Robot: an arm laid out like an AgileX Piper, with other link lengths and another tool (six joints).
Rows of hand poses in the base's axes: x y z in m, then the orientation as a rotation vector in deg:
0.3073 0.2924 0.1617 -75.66 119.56 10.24
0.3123 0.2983 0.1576 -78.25 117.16 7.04
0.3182 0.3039 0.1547 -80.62 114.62 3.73
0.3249 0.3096 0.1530 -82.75 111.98 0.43
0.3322 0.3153 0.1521 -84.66 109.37 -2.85
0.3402 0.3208 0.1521 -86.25 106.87 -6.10
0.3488 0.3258 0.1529 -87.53 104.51 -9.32
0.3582 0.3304 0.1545 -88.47 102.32 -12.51
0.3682 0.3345 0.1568 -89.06 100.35 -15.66
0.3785 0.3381 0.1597 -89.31 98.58 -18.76
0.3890 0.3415 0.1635 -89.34 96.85 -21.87
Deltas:
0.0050 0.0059 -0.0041 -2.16 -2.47 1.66
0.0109 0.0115 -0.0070 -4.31 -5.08 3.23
0.0176 0.0172 -0.0087 -6.38 -7.76 4.70
0.0249 0.0229 -0.0096 -8.43 -10.41 6.04
0.0329 0.0284 -0.0096 -10.42 -13.00 7.17
0.0415 0.0334 -0.0088 -12.36 -15.51 8.07
0.0509 0.0380 -0.0072 -14.24 -17.96 8.70
0.0609 0.0421 -0.0049 -16.04 -20.31 9.05
0.0712 0.0457 -0.0020 -17.77 -22.58 9.11
0.0817 0.0491 0.0018 -19.45 -24.87 9.02

